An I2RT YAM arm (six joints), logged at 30 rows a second.
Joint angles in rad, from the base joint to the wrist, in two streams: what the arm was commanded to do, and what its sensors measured. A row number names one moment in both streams.
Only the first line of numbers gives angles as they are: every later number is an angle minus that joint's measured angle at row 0.
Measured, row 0:
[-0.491 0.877 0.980 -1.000 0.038 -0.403]
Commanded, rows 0 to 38:
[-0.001 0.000 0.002 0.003 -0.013 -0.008]
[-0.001 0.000 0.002 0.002 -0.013 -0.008]
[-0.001 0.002 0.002 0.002 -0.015 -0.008]
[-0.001 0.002 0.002 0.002 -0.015 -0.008]
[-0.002 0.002 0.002 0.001 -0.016 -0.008]
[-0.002 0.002 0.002 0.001 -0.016 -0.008]
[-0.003 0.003 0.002 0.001 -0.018 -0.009]
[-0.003 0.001 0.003 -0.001 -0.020 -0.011]
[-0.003 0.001 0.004 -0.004 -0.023 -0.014]
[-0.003 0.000 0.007 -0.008 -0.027 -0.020]
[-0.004 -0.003 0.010 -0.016 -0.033 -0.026]
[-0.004 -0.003 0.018 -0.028 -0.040 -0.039]
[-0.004 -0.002 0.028 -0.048 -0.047 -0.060]
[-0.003 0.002 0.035 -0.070 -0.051 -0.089]
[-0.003 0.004 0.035 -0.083 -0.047 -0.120]
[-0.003 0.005 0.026 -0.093 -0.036 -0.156]
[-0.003 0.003 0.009 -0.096 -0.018 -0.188]
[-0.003 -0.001 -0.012 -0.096 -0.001 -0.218]
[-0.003 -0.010 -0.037 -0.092 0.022 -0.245]
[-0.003 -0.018 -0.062 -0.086 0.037 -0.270]
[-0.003 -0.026 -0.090 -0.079 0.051 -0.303]
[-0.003 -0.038 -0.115 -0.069 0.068 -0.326]
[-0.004 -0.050 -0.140 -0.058 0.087 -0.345]
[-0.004 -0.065 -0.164 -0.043 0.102 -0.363]
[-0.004 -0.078 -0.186 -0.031 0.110 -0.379]
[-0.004 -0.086 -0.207 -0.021 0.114 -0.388]
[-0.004 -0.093 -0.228 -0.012 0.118 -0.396]
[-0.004 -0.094 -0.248 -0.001 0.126 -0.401]
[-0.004 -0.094 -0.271 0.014 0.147 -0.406]
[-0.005 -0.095 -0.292 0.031 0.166 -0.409]
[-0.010 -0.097 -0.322 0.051 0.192 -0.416]
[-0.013 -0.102 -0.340 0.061 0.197 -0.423]
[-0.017 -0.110 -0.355 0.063 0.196 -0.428]
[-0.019 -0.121 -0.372 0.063 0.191 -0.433]
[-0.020 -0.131 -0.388 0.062 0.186 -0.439]
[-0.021 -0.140 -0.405 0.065 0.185 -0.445]
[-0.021 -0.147 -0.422 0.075 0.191 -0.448]
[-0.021 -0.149 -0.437 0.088 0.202 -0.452]
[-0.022 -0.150 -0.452 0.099 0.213 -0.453]
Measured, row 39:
[-0.020 -0.144 -0.426 0.052 0.183 -0.432]
